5 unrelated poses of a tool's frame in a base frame.
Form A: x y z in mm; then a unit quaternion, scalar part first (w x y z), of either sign.
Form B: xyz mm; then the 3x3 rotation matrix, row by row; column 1 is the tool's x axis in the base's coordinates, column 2 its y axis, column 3 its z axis. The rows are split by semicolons. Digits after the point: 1 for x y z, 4 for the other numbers.
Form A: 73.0 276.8 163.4 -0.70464 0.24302 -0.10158 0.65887
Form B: 73.0 276.8 163.4; 0.1111 0.8792 0.4634; -0.9779 0.0137 0.2086; 0.1771 -0.4763 0.8612
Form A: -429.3 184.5 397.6 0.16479 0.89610 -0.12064 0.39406
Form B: -429.3 184.5 397.6; 0.6603 -0.3461 0.6665; -0.0863 -0.9166 -0.3904; 0.7460 0.2003 -0.6351
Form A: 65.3 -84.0 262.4 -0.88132 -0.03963 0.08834 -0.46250
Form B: 65.3 -84.0 262.4; 0.5566 -0.8222 -0.1191; 0.8082 0.5690 -0.1516; 0.1924 -0.0119 0.9813
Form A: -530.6 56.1 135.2 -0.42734 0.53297 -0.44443 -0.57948
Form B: -530.6 56.1 135.2; -0.0666 -0.9690 -0.2378; 0.0215 -0.2397 0.9706; -0.9975 0.0596 0.0368
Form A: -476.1 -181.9 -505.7 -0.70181 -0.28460 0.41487 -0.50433
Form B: -476.1 -181.9 -505.7; 0.1471 -0.9440 -0.2953; 0.4717 0.3293 -0.8179; 0.8694 -0.0190 0.4938
